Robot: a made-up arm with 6 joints.
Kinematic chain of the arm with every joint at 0, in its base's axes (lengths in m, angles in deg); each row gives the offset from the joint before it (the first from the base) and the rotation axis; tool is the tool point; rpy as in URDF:
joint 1: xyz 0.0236 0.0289 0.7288 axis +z
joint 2: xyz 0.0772 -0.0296 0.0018 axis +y
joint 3: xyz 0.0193 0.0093 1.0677 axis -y
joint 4: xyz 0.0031 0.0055 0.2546 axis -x
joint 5: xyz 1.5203 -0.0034 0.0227 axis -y
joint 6: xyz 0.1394 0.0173 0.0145 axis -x
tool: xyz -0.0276 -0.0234 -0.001 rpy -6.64 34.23 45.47
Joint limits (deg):
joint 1: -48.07..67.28
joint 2: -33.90..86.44
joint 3: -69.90..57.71
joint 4: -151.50..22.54
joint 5: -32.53..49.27
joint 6: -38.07..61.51
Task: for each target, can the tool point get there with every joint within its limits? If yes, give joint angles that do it. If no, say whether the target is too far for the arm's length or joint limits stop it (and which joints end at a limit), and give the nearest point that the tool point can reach.
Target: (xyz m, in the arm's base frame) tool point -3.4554 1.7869 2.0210
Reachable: no: too far | nearest point -0.8073 0.4488 3.1863 | short by 3.188 m
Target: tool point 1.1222 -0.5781 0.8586
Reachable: yes | joints -27.48 -11.69 -54.46 -52.80 -7.19 -18.08
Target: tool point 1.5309 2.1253 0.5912
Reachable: yes | joints 55.67 63.15 32.18 -57.54 2.88 24.33
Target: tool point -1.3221 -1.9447 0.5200
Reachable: no: joint limits stop it (at a limit: joint 2, joint 3, joint 4, joint 6) | nearest point -0.1301 -0.1965 -0.0249 | short by 2.185 m
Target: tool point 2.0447 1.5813 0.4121
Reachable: yes | joints 38.45 66.10 31.08 -83.17 -12.66 38.50
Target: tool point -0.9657 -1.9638 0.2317
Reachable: no: joint limits stop it (at a limit: joint 1, joint 5, joint 6) | nearest point 0.4648 -0.6790 0.2317 | short by 1.923 m
